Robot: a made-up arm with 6 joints.
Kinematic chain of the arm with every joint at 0, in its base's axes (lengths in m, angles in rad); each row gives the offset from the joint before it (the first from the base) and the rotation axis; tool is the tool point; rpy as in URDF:
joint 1: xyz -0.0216 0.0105 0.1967 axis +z
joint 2: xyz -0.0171 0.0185 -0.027 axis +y
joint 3: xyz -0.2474 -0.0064 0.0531 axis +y
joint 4: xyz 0.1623 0.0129 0.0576 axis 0.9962 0 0.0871
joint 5: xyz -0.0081 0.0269 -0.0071 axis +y
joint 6: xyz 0.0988 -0.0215 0.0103 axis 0.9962 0 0.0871
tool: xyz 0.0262 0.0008 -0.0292 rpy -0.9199 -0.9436 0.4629
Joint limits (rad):
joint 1: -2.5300..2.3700
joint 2: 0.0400..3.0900
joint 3: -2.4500..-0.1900
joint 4: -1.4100..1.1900
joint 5: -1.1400..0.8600
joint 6: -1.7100..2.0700
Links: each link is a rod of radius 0.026 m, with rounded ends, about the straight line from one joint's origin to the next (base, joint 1, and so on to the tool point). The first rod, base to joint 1, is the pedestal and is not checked.
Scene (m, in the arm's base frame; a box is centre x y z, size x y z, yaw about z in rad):
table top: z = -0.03
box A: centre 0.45 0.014 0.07 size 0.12 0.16 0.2 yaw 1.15
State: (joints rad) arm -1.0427 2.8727 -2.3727 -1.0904 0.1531 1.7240
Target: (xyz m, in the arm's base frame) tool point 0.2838 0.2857 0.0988
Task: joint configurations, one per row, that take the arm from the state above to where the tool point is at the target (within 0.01 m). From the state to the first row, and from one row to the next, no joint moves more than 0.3 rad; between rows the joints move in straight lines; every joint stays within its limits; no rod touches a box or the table.
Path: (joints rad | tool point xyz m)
1: -0.7940 2.6859 -2.2752 -1.0650 0.0950 1.8105 | 0.3523 -0.3198 0.1491
2: -0.5452 2.4991 -2.1777 -1.0396 0.0369 1.8970 | 0.4199 -0.2058 0.2238
3: -0.2965 2.3122 -2.0801 -1.0142 -0.0211 1.9835 | 0.4429 -0.0767 0.2960
4: -0.0477 2.1254 -1.9826 -0.9888 -0.0792 2.0700 | 0.4193 0.0497 0.3639
5: -0.0401 2.1354 -1.8404 -1.0941 -0.3202 1.9060 | 0.4130 0.0735 0.3265
6: -0.0325 2.1455 -1.6981 -1.1994 -0.5612 1.7419 | 0.3965 0.0962 0.2888
7: -0.0249 2.1555 -1.5558 -1.3047 -0.8023 1.5779 | 0.3700 0.1163 0.2543
8: -0.0172 2.1656 -1.4135 -1.4100 -1.0433 1.4138 | 0.3349 0.1325 0.2260
9: 0.1813 2.2548 -1.4456 -1.3274 -0.7619 1.5320 | 0.3348 0.1886 0.1853
10: 0.3798 2.3440 -1.4776 -1.2447 -0.4805 1.6502 | 0.3174 0.2413 0.1423
11: 0.5783 2.4332 -1.5097 -1.1621 -0.1991 1.7684 | 0.2838 0.2857 0.0988

